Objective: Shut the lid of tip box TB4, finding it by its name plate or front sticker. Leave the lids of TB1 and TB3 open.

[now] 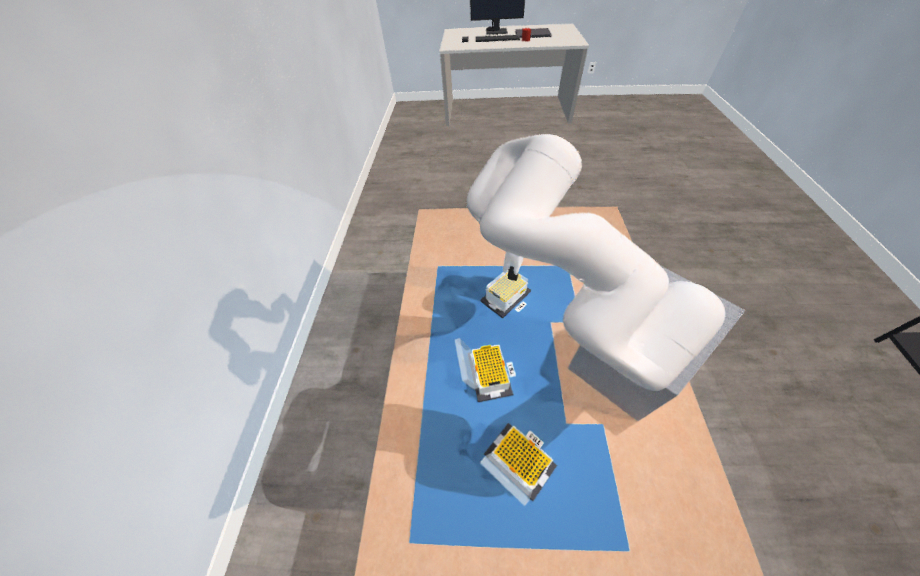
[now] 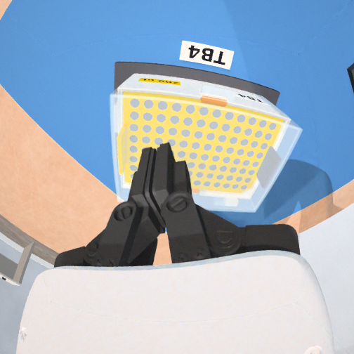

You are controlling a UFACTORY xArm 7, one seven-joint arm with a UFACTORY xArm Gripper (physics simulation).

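Frame: origin at the arm's base, x ahead, y left, z up, level; centimetres.
Seen in the pictures: gripper, between the fingertips: (image 1: 512, 278).
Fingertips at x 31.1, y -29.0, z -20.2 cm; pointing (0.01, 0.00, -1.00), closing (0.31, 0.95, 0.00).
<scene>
Offsets run from my fingertips to a thing's top centre. "spot": to the spot under its first point. Level surfaces: height alone.
Tip box TB4 @(dy +2.7, dx +0.9, dz -0.1 cm) (image 1: 506, 290) (image 2: 220, 145) stands at the far end of the blue mat, with its name plate @(spot: dy +6.3, dx -3.1, dz -7.6 cm) (image 1: 520, 306) (image 2: 206, 54) beside it. Its clear lid (image 2: 277, 160) lies down over the yellow tip rack; whether it is fully seated I cannot tell. My gripper (image 1: 512, 276) (image 2: 163, 163) is shut and empty, its fingertips at or just above the lid. The middle tip box @(dy +31.0, dx +7.3, dz -0.4 cm) (image 1: 490, 367) has its clear lid @(spot: dy +32.6, dx +14.2, dz +1.2 cm) (image 1: 465, 365) standing open on its left. The near tip box @(dy +54.2, dx -0.8, dz -0.4 cm) (image 1: 521, 458) has its lid @(spot: dy +60.4, dx +4.0, dz +6.6 cm) (image 1: 505, 480) open towards the near left. Their plates are too small to read surely.
The boxes stand in a row on the blue mat @(dz -7.8 cm) (image 1: 448, 519), which lies on a tan surface @(dz -8.1 cm) (image 1: 678, 502). The robot's base stands to the right of the mat. A desk (image 1: 513, 39) with a monitor (image 1: 497, 9) is far behind.
</scene>
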